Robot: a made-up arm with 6 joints. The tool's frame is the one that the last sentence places.
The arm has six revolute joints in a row. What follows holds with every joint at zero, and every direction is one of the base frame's. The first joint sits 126.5 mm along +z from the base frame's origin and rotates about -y. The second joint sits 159.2 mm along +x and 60.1 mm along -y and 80.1 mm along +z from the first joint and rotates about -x. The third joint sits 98.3 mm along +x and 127.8 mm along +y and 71.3 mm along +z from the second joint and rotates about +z. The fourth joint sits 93.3 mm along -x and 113.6 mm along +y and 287 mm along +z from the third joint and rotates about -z. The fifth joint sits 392 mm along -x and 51.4 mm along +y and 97.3 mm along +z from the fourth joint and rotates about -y. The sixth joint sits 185.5 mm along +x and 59.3 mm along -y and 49.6 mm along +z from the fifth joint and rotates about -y. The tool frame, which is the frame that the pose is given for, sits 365.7 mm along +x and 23.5 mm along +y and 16.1 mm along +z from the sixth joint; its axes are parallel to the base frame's.
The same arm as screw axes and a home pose.
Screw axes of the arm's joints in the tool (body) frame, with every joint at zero. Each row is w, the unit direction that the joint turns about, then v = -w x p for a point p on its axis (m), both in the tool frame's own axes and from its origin. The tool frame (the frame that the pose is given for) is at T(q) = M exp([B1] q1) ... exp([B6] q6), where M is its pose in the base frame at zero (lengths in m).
B1 = (0, -1, 0, -0.6014, 0.0000, 0.3234)
B2 = (-1, 0, 0, 0.0000, 0.5213, -0.2570)
B3 = (0, 0, 1, -0.1292, 0.0659, 0.0000)
B4 = (0, 0, -1, 0.0156, -0.1592, 0.0000)
B5 = (0, -1, 0, -0.0657, 0.0000, 0.5512)
B6 = (0, -1, 0, -0.0161, 0.0000, 0.3657)
M =
1 0 0 0.3234
0 1 0 0.1969
0 0 1 0.7279
0 0 0 1

